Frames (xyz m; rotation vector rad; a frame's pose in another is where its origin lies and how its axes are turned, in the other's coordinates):
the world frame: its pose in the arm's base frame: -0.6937 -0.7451 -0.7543 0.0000 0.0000 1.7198
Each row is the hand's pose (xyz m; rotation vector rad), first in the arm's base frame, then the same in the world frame.
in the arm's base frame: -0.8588 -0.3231 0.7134 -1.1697 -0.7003 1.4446
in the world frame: 0.4418 0.1006 1.4677 -1.1629 0.3859 -0.0346
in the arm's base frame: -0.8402 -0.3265 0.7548 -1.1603 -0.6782 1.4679
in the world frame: 0.4357 0.0827 1.5091 -1.1390 0.3914 -0.0188
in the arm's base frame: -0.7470 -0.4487 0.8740 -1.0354 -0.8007 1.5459
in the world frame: 0.3010 0.0087 1.6283 -1.1369 0.2324 0.0449
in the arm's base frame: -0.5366 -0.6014 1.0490 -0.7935 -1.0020 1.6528
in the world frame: 0.1188 -0.1767 1.8033 -1.1149 -0.0459 0.1389
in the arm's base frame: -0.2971 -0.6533 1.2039 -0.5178 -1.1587 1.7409
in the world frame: 0.0319 -0.4058 1.9582 -1.0475 -0.3133 0.2219
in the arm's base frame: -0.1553 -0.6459 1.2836 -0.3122 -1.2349 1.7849
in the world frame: 0.0182 -0.5472 2.0379 -0.9749 -0.4870 0.2664
